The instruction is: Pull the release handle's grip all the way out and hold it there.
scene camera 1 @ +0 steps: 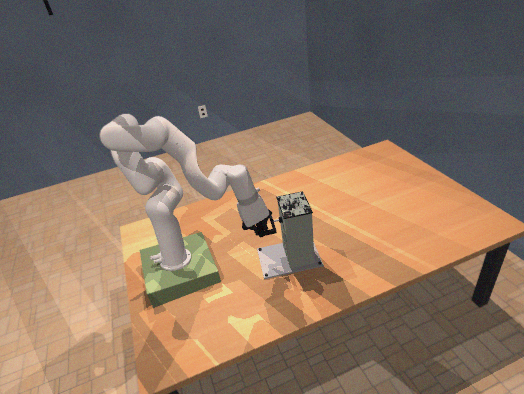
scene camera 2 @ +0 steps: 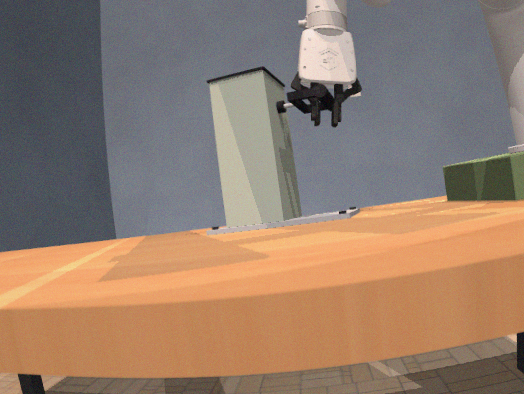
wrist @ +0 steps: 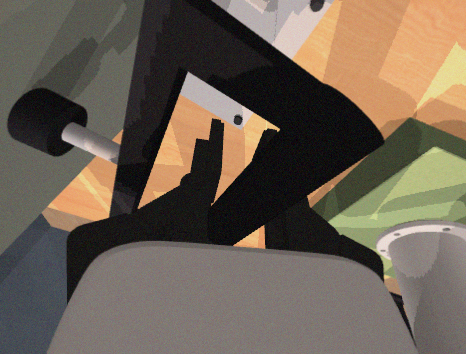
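The release handle is a black loop [scene camera 1: 274, 227] [scene camera 2: 298, 95] [wrist: 165, 45] with a thick grip bar [wrist: 305, 145]. A short stretch of bright rod [scene camera 1: 276, 220] [scene camera 2: 288, 105] [wrist: 92, 142] joins it to a black collar [wrist: 35, 120] on the tall pale green housing [scene camera 1: 299, 240] [scene camera 2: 245, 150] [wrist: 20, 185]. My gripper [scene camera 1: 260, 233] [scene camera 2: 326, 122] [wrist: 238, 142] points down beside the housing, fingers close together, shut on the grip bar. In the wrist view the bar covers most of one finger; the other finger shows through the loop, so the contact itself is hidden.
The housing stands on a light grey baseplate [scene camera 1: 272, 260] [scene camera 2: 320, 218] [wrist: 210, 102] with dark corner bolts, on the wooden table [scene camera 1: 380, 200] [scene camera 2: 250, 325]. The arm's base stands on a green block [scene camera 1: 182, 287] [scene camera 2: 480, 177] [wrist: 425, 175] to the left in scene camera 1.
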